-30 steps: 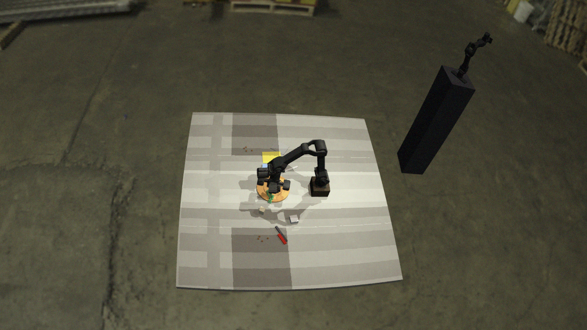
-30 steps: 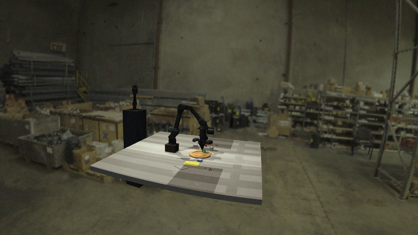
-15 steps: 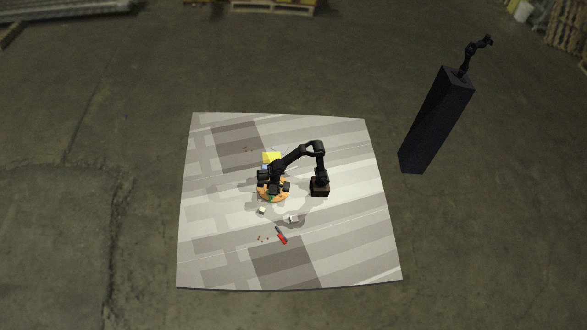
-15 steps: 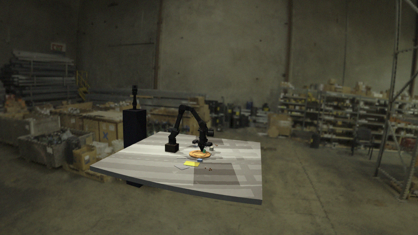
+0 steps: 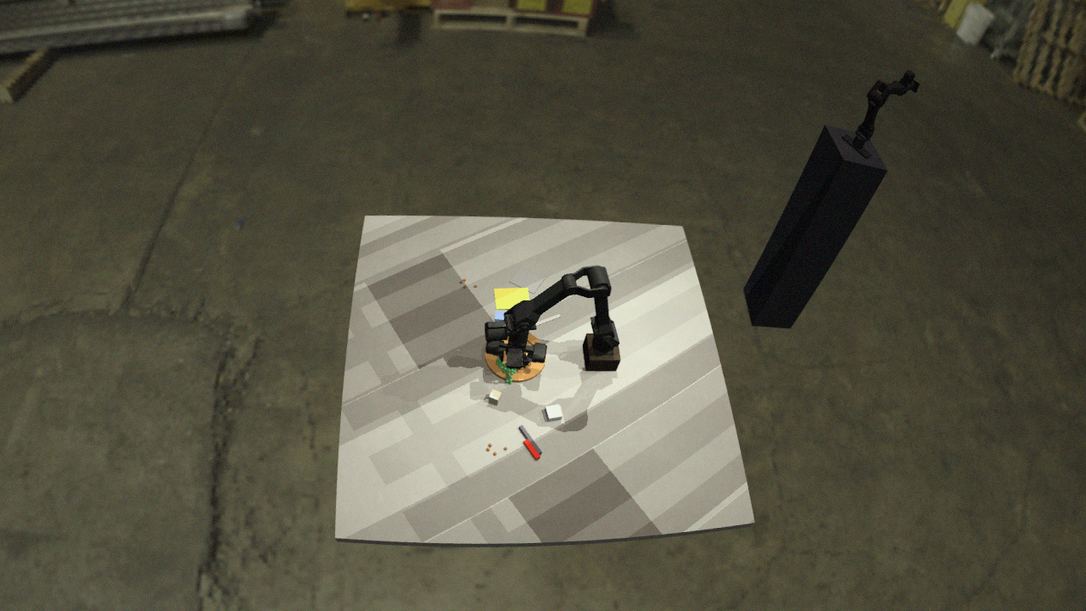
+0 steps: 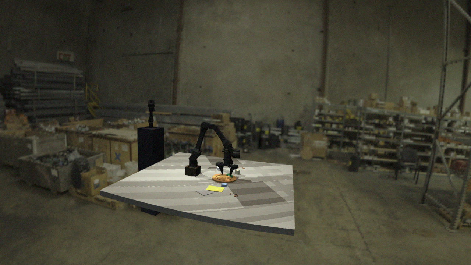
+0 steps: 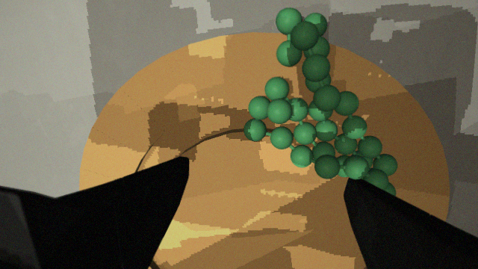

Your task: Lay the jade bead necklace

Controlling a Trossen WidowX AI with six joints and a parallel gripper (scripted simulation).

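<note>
Now: gripper tip 60 mm short of the cream cube and 130 mm to the right of it. The rest, counted from my gripper tip: yellow pad (10 mm ahead, 280 mm to the right, 20 mm below); white strip (100 mm behind, 190 mm to the right, 20 mm below); blue block (50 mm ahead, 190 mm to the right, 10 mm below).
</note>
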